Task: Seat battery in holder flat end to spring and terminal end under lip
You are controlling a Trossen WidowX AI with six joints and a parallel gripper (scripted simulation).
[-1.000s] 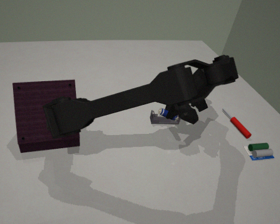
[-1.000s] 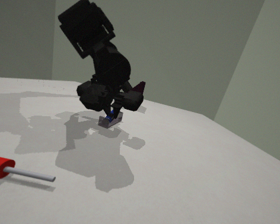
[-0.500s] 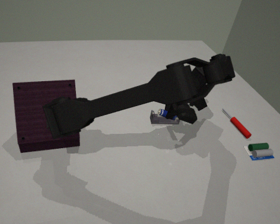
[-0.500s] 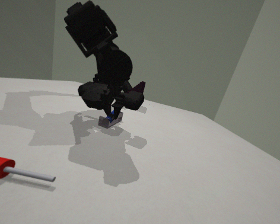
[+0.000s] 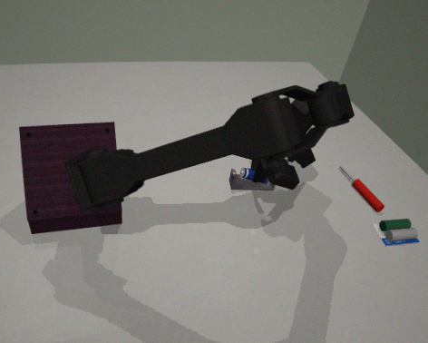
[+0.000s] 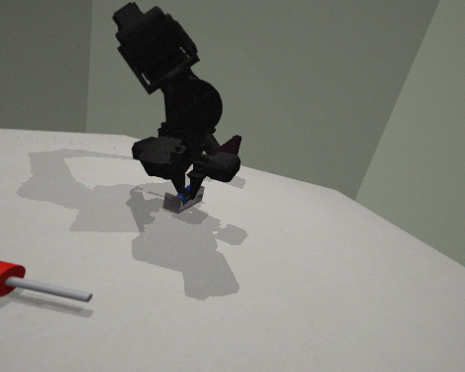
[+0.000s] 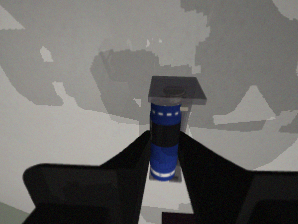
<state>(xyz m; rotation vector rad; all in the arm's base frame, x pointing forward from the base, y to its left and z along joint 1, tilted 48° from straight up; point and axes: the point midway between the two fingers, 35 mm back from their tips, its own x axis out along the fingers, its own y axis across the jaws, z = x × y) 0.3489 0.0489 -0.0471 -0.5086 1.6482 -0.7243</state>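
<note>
Now: the blue battery 10 mm above my gripper tip. The rest, counted from my gripper tip: red-handled screwdriver 260 mm ahead, 30 mm to the right, 10 mm below.
</note>
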